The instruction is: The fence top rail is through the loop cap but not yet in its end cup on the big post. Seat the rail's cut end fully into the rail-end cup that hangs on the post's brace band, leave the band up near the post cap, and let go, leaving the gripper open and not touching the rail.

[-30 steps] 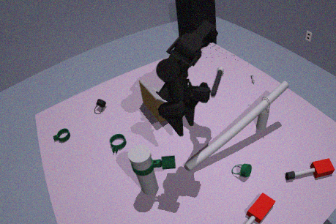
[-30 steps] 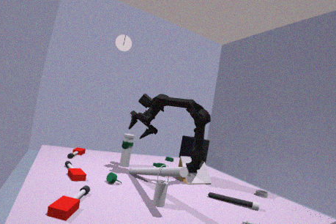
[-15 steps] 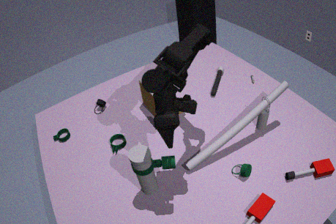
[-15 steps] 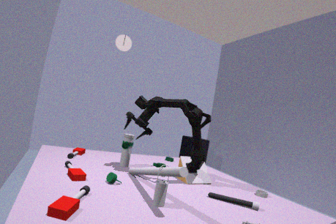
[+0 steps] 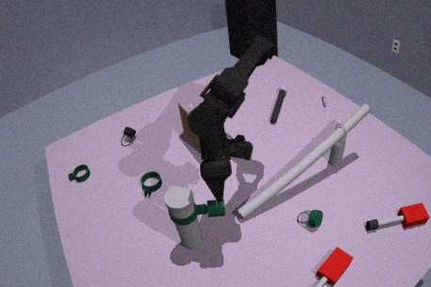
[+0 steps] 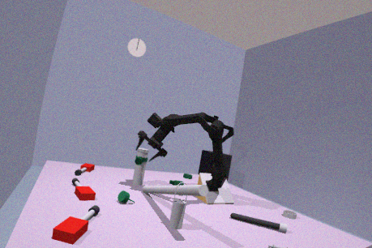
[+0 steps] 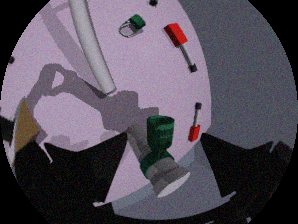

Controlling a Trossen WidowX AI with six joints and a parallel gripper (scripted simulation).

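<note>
The green rail-end cup lies 3 cm to the right of my gripper tip and 3 cm below it. The rest, counted from my gripper tip: black cap: 57 cm behind, 16 cm below, 10 cm to the right; short grey post: 46 cm to the left, 7 cm below, 1 cm behind.
</note>
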